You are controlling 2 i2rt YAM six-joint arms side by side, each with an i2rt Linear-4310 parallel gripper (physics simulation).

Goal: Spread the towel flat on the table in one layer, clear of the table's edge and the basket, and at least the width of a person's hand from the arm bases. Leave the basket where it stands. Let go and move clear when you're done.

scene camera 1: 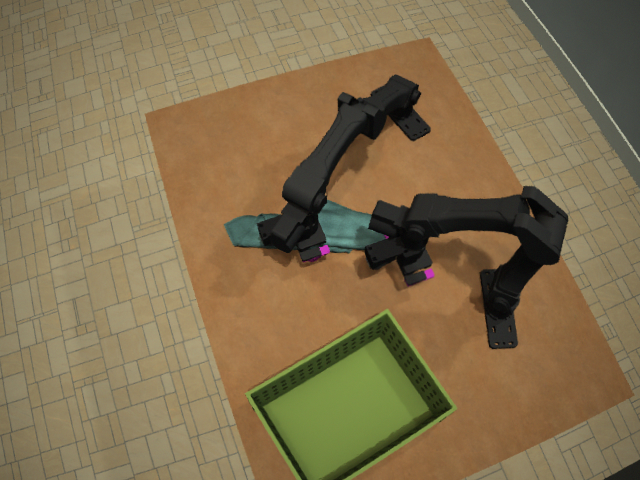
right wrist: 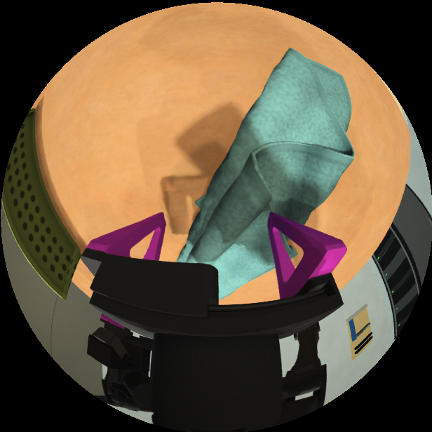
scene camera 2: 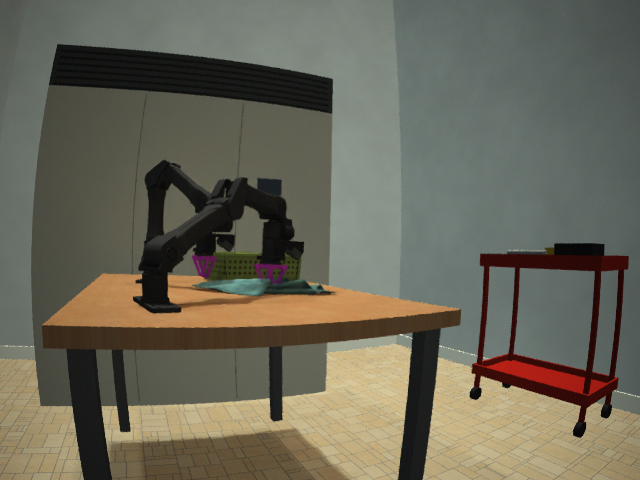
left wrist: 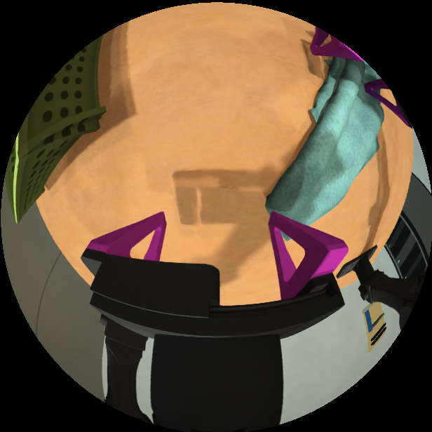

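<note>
The teal towel (scene camera 1: pixel 343 227) (scene camera 2: pixel 237 285) (left wrist: pixel 345 145) (right wrist: pixel 300 110) lies on the table (scene camera 1: pixel 206 149) (scene camera 2: pixel 248 338) as a long, narrow strip with folds. In the right wrist view a flap with a raised edge lies over it. My right gripper (scene camera 2: pixel 271 274) (left wrist: pixel 343 70) (right wrist: pixel 216 217) is open, pointing down low over the towel, one finger above cloth and the other towards its basket-side edge. Whether the tips touch cloth is unclear. My left gripper (scene camera 1: pixel 407 255) (scene camera 2: pixel 204 268) (left wrist: pixel 217 217) is open and empty, above the table beside the towel's right end in scene camera 1. The arms hide parts of the towel there.
The green basket (scene camera 1: pixel 317 352) (scene camera 2: pixel 237 266) (left wrist: pixel 87 100) (right wrist: pixel 30 200) stands at the bottom of scene camera 1, apart from the towel. The right arm's base (scene camera 1: pixel 413 126) is at the upper right, the left arm's base (scene camera 1: pixel 501 335) at the lower right. A red cart (scene camera 2: pixel 542 263) stands off the table.
</note>
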